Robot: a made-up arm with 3 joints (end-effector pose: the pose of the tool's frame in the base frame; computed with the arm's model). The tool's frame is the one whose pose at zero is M. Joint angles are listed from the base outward.
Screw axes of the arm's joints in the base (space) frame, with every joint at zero. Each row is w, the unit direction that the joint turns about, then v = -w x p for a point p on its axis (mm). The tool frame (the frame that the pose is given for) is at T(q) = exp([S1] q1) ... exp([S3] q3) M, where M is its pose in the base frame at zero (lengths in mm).
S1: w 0 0 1 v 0 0 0
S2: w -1 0 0 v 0 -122.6 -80.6
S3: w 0 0 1 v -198.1 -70.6 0
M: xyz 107.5 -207.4 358.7 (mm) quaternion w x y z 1 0 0 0
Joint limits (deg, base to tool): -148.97..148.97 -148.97..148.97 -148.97..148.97
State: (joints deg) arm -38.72 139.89 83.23
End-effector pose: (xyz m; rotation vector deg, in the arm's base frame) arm 0.1496 0.0520 -0.0052 -68.72 123.85 19.58
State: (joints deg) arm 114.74 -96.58 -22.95
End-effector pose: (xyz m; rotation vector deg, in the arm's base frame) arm 0.2294 0.2168 -0.0440 37.94 98.05 67.29
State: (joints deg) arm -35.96 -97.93 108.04
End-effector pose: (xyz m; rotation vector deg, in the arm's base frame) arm -0.1231 -0.2856 0.0113 31.87 -98.09 52.81
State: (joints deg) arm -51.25 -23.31 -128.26
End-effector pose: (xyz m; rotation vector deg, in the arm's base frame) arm -0.2112 -0.2214 0.2837 28.38 22.58 -175.82
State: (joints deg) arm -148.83 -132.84 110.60
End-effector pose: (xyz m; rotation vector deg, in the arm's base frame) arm -0.1600 0.1364 -0.0964 -85.76 -103.25 -19.18
